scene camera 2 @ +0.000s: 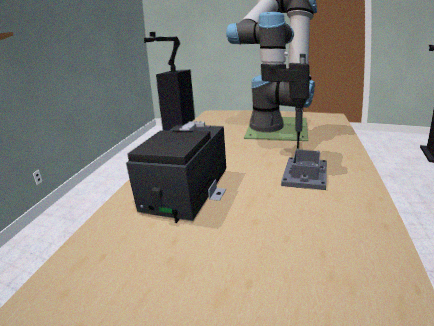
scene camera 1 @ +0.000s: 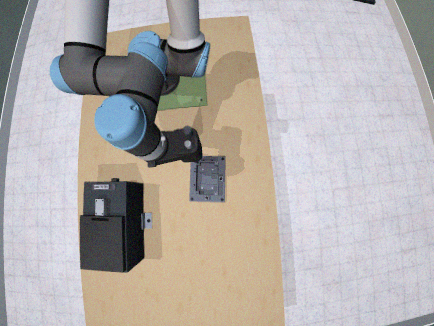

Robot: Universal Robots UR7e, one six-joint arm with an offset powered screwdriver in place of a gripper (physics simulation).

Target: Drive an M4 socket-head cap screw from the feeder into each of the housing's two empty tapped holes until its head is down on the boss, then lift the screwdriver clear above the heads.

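Note:
The grey housing [scene camera 1: 208,180] [scene camera 2: 305,172] sits flat on the table, a raised rectangular wall on a square base flange. The black screw feeder [scene camera 1: 134,220] [scene camera 2: 206,162] stands to its left, with a small metal bracket on the side facing the housing. My screwdriver [scene camera 1: 188,144] [scene camera 2: 298,145] points straight down at the housing's far left corner; in scene camera 2 its thin tip ends close to the top of the housing's back wall. In scene camera 1 the tip is hidden under the tool body. Whether a screw is on the tip, and the tapped holes themselves, are too small to make out.
The arm's base stands on a green plate [scene camera 1: 192,97] [scene camera 2: 252,135] at the far end of the wooden table [scene camera 1: 220,265] [scene camera 2: 260,260]. A black pedestal [scene camera 2: 175,100] with a jointed camera arm stands behind the feeder at the left.

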